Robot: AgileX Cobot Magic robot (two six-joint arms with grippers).
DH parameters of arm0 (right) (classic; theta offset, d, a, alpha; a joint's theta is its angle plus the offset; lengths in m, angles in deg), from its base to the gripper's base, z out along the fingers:
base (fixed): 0 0 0 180
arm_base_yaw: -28.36 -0.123 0 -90
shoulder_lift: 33.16 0 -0.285 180
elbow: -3.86 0 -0.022 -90
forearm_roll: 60.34 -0.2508 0 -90
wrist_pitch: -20.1 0 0.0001 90
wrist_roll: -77.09 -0.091 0 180
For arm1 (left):
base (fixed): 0 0 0 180
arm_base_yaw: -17.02 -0.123 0 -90
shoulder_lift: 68.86 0 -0.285 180
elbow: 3.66 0 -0.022 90
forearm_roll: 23.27 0.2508 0 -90
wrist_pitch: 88.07 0 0.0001 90
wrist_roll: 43.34 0.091 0 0
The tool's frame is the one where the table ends.
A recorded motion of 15 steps. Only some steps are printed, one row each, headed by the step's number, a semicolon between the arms.
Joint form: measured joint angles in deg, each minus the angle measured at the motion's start. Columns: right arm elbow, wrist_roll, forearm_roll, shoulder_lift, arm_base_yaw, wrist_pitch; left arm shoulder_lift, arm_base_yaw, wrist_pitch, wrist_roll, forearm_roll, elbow.
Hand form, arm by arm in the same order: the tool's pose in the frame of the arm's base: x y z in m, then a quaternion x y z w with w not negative. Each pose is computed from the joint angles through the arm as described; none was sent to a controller.
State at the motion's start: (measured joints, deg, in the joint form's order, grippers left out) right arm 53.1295 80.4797 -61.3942 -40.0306 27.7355 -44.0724; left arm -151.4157 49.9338 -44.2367 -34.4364 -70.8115 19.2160
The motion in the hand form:
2: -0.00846 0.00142 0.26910 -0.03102 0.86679 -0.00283 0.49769; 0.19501 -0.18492 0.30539 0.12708 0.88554 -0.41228 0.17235
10: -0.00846 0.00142 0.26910 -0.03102 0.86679 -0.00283 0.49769; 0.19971 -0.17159 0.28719 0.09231 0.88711 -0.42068 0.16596
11: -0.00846 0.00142 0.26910 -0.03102 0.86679 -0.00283 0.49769; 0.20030 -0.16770 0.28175 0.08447 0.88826 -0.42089 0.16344
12: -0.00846 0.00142 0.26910 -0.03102 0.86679 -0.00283 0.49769; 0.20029 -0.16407 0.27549 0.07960 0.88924 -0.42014 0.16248
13: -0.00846 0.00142 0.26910 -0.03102 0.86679 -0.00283 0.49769; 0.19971 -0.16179 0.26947 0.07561 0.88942 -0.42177 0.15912
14: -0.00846 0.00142 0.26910 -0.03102 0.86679 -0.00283 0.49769; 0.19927 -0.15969 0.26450 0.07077 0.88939 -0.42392 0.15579
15: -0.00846 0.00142 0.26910 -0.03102 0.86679 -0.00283 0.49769; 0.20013 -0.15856 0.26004 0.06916 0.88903 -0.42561 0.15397
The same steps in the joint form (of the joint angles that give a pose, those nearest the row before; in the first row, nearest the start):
2: 0.00 0.00 0.00 0.00 0.00 0.00; 0.00 0.00 -0.51 3.80 -4.47 0.00
10: 0.00 0.00 0.00 0.00 0.00 0.00; 0.00 -3.66 -1.22 8.57 -10.11 4.45
11: 0.00 0.00 0.00 0.00 0.00 0.00; 0.00 -4.62 -1.26 9.79 -11.28 5.71
12: 0.00 0.00 0.00 0.00 0.00 0.00; 0.00 -5.44 -1.52 11.50 -12.53 7.16
13: 0.00 0.00 0.00 0.00 0.00 0.00; -0.13 -6.00 -1.62 13.25 -14.09 8.50
14: 0.00 0.00 0.00 0.00 0.00 0.00; -0.26 -6.54 -1.62 14.68 -15.51 9.63
15: 0.00 0.00 0.00 0.00 0.00 0.00; -0.71 -7.01 -1.62 16.41 -16.87 10.37

